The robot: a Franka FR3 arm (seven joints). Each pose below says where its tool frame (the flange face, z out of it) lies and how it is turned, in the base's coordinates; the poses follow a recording.
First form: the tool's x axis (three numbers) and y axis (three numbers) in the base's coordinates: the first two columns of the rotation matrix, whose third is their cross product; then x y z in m.
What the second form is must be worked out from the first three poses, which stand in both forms.
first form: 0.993 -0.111 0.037 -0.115 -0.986 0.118 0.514 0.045 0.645
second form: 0.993 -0.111 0.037 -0.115 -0.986 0.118 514 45 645
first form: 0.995 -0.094 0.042 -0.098 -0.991 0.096 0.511 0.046 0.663
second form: 0.995 -0.094 0.042 -0.098 -0.991 0.096 511 46 663
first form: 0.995 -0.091 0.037 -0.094 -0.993 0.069 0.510 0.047 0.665
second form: 0.995 -0.091 0.037 -0.094 -0.993 0.069 510 47 665
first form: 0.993 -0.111 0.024 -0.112 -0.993 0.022 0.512 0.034 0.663
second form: 0.993 -0.111 0.024 -0.112 -0.993 0.022 512 34 663
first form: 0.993 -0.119 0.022 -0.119 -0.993 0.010 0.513 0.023 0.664
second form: 0.993 -0.119 0.022 -0.119 -0.993 0.010 513 23 664
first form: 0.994 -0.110 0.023 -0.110 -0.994 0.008 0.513 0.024 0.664
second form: 0.994 -0.110 0.023 -0.110 -0.994 0.008 513 24 664
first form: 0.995 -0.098 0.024 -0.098 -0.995 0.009 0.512 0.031 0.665
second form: 0.995 -0.098 0.024 -0.098 -0.995 0.009 512 31 665
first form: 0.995 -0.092 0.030 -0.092 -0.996 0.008 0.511 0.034 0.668
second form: 0.995 -0.092 0.030 -0.092 -0.996 0.008 511 34 668
